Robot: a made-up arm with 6 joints.
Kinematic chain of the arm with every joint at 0, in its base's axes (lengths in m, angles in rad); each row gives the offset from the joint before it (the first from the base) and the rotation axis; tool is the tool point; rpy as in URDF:
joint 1: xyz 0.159 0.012 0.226 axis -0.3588 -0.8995 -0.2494
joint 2: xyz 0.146 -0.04 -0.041 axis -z
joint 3: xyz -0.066 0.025 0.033 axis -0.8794 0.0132 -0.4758
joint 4: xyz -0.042 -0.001 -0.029 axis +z
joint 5: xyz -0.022 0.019 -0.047 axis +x
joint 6: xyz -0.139 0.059 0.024 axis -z
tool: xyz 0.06 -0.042 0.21 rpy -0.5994 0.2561 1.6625
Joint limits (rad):
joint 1: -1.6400..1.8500
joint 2: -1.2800..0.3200
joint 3: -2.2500..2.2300
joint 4: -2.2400..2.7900
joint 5: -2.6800..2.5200
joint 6: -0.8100..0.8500
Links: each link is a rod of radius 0.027 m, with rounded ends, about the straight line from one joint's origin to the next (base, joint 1, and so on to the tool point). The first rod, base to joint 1, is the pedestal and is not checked.
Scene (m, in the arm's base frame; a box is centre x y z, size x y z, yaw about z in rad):
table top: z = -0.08
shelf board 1: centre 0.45 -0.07 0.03 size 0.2 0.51 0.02 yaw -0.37
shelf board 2: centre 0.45 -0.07 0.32 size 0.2 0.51 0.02 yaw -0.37
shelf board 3: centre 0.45 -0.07 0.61 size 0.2 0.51 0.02 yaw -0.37
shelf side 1: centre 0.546 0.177 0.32 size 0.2 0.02 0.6 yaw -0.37
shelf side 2: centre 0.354 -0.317 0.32 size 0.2 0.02 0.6 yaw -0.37
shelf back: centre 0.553 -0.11 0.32 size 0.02 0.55 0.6 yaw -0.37
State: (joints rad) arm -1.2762 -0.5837 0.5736 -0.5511 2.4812 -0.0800
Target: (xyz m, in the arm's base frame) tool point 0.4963 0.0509 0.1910
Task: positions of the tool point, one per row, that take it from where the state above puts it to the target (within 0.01 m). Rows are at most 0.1 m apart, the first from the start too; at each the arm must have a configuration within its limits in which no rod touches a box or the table.
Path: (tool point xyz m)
1: 0.0174 -0.2378 0.0539
2: 0.0794 -0.2415 0.0570
3: 0.1444 -0.2335 0.0640
4: 0.2114 -0.2173 0.0825
5: 0.2749 -0.1957 0.1206
6: 0.3239 -0.1710 0.1819
7: 0.3717 -0.1520 0.1435
8: 0.4300 -0.1033 0.1353
9: 0.4772 -0.0322 0.1561
10: 0.4963 0.0509 0.1910

